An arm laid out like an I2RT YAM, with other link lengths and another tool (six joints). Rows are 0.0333 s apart.
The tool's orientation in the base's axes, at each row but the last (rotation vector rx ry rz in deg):
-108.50, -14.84, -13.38
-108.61, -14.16, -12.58
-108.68, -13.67, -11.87
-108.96, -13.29, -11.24
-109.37, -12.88, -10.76
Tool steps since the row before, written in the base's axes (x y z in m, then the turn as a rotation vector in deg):
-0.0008, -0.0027, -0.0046, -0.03, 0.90, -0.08
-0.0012, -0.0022, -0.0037, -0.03, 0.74, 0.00
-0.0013, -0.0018, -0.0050, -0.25, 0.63, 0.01
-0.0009, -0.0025, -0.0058, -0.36, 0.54, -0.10
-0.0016, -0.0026, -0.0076, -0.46, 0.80, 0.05
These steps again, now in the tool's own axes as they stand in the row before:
-0.0023, 0.0048, -0.0011, 0.01, -0.23, 0.87
-0.0023, 0.0037, -0.0009, 0.02, -0.25, 0.70
-0.0027, 0.0048, -0.0001, -0.20, -0.28, 0.58
-0.0025, 0.0059, -0.0004, -0.34, -0.18, 0.53
-0.0035, 0.0074, 0.0001, -0.38, -0.43, 0.73

